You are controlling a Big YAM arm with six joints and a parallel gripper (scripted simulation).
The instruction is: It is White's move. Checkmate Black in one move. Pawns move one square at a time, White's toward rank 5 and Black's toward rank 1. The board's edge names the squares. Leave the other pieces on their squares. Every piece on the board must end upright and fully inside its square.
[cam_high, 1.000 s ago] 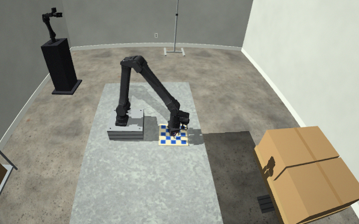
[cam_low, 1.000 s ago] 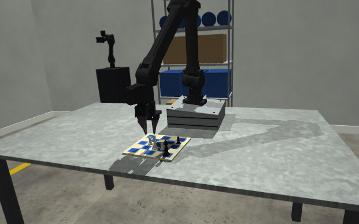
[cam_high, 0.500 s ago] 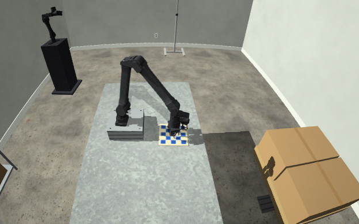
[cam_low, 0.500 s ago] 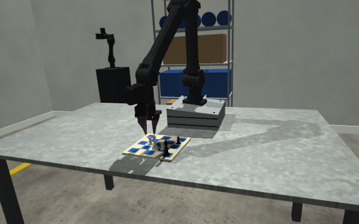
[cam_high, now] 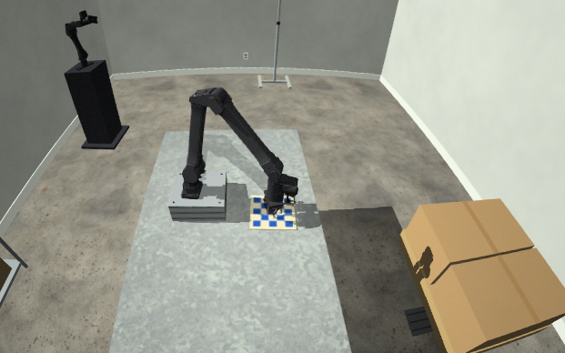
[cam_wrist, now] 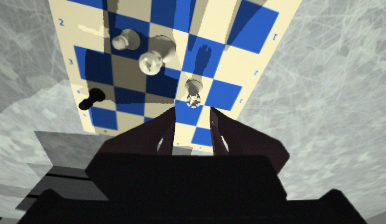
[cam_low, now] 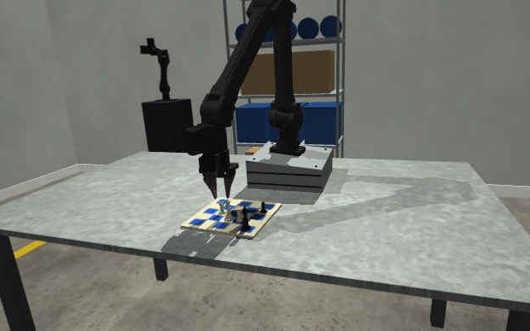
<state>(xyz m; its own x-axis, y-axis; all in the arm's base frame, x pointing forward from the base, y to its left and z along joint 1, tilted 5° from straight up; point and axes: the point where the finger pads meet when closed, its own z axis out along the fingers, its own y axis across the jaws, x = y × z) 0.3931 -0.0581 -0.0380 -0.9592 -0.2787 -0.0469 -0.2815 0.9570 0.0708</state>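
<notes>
My hand is 1 cm short of the white crowned piece and 4 cm above it. Also, from my hand: white king: 4 cm ahead, 4 cm to the left, 2 cm below; then white pawn: 4 cm ahead, 8 cm to the left, 4 cm below; then blue-and-cream chessboard: 4 cm to the left, 5 cm below.
</notes>
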